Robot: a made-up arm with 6 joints.
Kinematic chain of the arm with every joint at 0, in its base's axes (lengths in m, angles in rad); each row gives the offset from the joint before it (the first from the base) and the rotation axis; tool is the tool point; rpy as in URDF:
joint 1: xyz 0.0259 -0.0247 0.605 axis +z
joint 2: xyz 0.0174 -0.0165 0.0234 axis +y
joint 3: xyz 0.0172 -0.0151 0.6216 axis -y
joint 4: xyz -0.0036 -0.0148 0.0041 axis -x
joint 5: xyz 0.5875 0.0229 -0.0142 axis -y
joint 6: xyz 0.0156 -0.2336 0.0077 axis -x
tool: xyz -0.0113 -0.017 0.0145 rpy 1.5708 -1.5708 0
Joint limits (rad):
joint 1: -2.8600..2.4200
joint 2: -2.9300..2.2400
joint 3: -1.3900..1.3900
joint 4: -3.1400..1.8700
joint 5: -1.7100..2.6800
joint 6: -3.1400..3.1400
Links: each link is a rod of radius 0.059 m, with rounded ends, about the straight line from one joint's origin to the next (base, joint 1, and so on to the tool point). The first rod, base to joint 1, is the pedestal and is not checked.
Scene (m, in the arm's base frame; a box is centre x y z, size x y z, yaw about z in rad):
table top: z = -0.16
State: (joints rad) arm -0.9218 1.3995 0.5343 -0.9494 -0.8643 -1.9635
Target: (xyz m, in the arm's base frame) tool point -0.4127 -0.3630 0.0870
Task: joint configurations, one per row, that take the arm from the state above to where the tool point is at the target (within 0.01 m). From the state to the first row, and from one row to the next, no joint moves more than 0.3 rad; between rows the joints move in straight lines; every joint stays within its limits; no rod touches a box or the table.
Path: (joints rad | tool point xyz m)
1: -1.1634 1.4137 0.4219 -0.9048 -0.8673 -1.9552 | 0.1941 -0.8191 0.1259
2: -1.4050 1.4279 0.3095 -0.8602 -0.8703 -1.9470 | -0.0206 -0.7694 0.1036
3: -1.6466 1.4421 0.1971 -0.8157 -0.8734 -1.9387 | -0.2002 -0.6664 0.0898
4: -1.8881 1.4563 0.0847 -0.7711 -0.8764 -1.9304 | -0.3330 -0.5253 0.0843
5: -2.1297 1.4705 -0.0277 -0.7265 -0.8794 -1.9221 | -0.4127 -0.3630 0.0870

